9 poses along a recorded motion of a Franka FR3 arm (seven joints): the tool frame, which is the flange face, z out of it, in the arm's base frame.
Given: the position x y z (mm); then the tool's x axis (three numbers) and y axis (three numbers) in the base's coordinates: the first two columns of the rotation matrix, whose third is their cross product.
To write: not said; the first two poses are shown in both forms.
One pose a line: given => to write
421, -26, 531, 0.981, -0.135, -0.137, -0.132, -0.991, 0.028 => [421, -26, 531], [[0.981, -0.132, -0.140], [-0.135, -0.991, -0.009], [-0.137, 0.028, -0.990]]
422, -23, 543, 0.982, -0.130, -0.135, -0.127, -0.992, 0.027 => [422, -23, 543], [[0.982, -0.127, -0.137], [-0.130, -0.992, -0.009], [-0.135, 0.027, -0.991]]
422, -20, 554, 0.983, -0.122, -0.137, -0.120, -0.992, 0.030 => [422, -20, 554], [[0.983, -0.120, -0.140], [-0.122, -0.992, -0.013], [-0.137, 0.030, -0.990]]
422, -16, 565, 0.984, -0.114, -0.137, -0.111, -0.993, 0.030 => [422, -16, 565], [[0.984, -0.111, -0.139], [-0.114, -0.993, -0.014], [-0.137, 0.030, -0.990]]
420, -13, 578, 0.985, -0.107, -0.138, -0.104, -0.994, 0.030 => [420, -13, 578], [[0.985, -0.104, -0.140], [-0.107, -0.994, -0.015], [-0.138, 0.030, -0.990]]
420, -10, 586, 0.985, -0.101, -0.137, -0.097, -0.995, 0.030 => [420, -10, 586], [[0.985, -0.097, -0.139], [-0.101, -0.995, -0.016], [-0.137, 0.030, -0.990]]
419, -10, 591, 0.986, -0.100, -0.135, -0.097, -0.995, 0.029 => [419, -10, 591], [[0.986, -0.097, -0.137], [-0.100, -0.995, -0.015], [-0.135, 0.029, -0.991]]
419, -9, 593, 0.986, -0.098, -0.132, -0.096, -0.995, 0.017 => [419, -9, 593], [[0.986, -0.096, -0.133], [-0.098, -0.995, -0.004], [-0.132, 0.017, -0.990]]
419, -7, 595, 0.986, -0.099, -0.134, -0.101, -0.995, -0.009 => [419, -7, 595], [[0.986, -0.101, -0.132], [-0.099, -0.995, 0.022], [-0.134, -0.009, -0.991]]
